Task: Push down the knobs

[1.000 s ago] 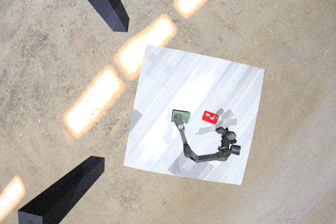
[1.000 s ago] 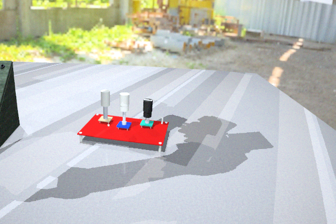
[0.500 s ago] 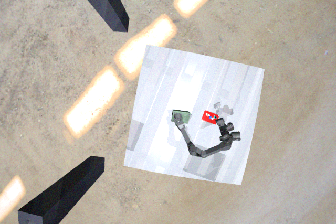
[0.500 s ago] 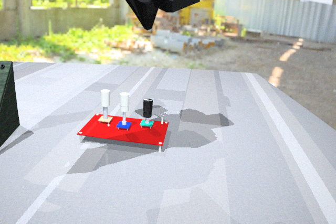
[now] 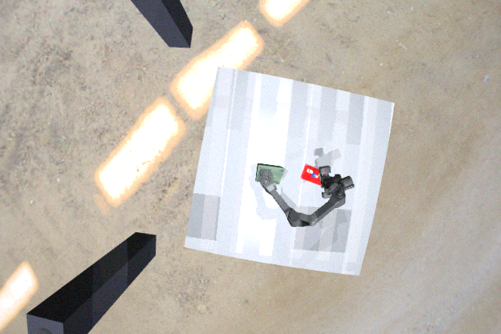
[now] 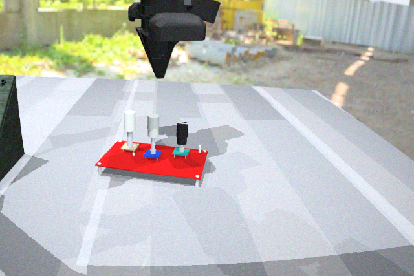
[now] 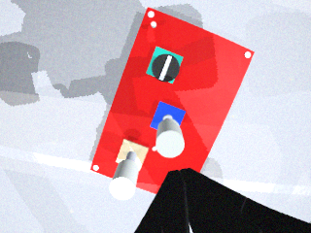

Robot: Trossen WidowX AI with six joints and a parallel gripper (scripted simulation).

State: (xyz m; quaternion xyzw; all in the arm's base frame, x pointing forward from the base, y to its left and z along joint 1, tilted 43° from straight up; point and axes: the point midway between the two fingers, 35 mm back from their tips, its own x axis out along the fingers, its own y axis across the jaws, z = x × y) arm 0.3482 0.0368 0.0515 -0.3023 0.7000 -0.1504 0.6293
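Right now the grey knob is 8 cm below my gripper tip and 1 cm behind it. Round my gripper tip: blue potentiometer (10 cm below, 1 cm behind); then black knob (9 cm below, 4 cm ahead, 1 cm to the left); then teal potentiometer (10 cm below, 4 cm ahead, 1 cm to the left).
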